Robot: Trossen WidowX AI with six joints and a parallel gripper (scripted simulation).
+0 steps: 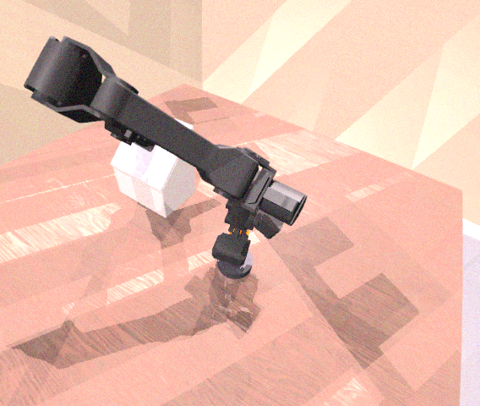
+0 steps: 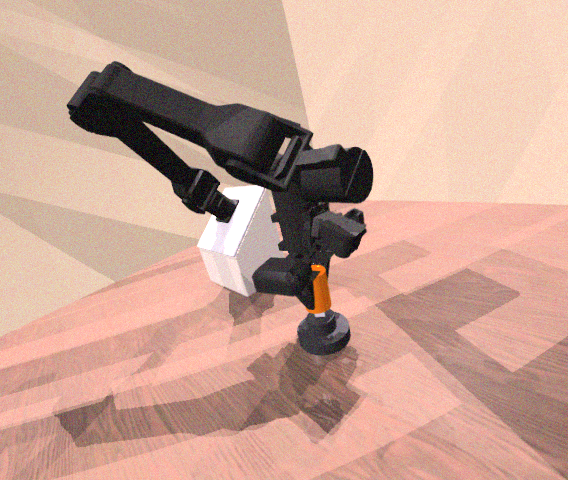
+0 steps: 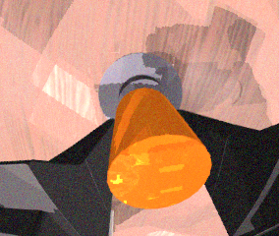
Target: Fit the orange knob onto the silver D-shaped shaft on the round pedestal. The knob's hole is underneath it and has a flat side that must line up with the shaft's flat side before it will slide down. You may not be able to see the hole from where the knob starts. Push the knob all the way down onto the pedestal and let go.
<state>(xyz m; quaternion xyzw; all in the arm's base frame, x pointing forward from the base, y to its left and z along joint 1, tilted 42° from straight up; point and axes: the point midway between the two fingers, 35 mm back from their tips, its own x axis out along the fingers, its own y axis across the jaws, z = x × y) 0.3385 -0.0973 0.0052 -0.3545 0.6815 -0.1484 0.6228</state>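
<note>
Now: the orange knob 30 mm above my gripper tip. Round my gripper tip: round pedestal: 40 mm below.
</note>
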